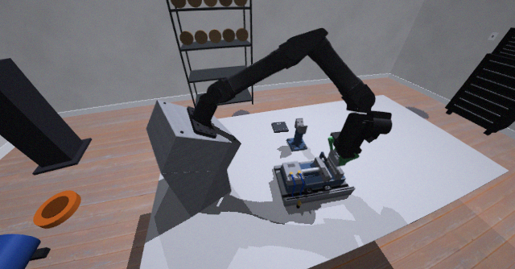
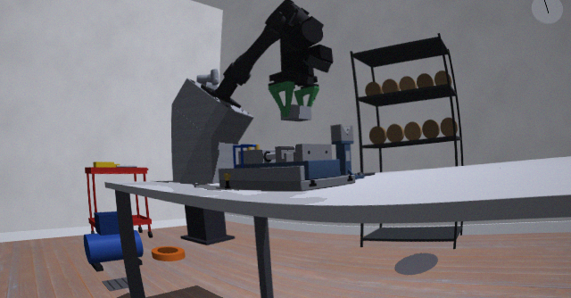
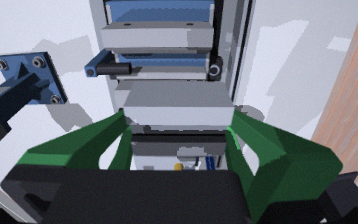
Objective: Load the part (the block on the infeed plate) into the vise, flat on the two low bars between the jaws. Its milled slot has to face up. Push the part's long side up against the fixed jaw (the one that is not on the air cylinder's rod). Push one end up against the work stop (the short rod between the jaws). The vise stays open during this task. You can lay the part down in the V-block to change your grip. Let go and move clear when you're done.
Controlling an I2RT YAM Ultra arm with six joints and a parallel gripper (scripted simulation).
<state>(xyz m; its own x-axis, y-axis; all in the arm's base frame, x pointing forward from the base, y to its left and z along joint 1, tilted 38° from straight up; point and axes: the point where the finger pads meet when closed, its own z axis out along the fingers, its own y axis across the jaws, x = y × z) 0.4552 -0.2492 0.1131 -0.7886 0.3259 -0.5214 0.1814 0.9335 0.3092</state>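
My hand is 90 mm above the fixed jaw, 40 mm short of it and 10 mm to the right of it. Round my hand: part 10 mm above; then work stop 80 mm below, 60 mm to the left, 20 mm ahead; then moving jaw 90 mm below, 30 mm to the left, 30 mm behind.
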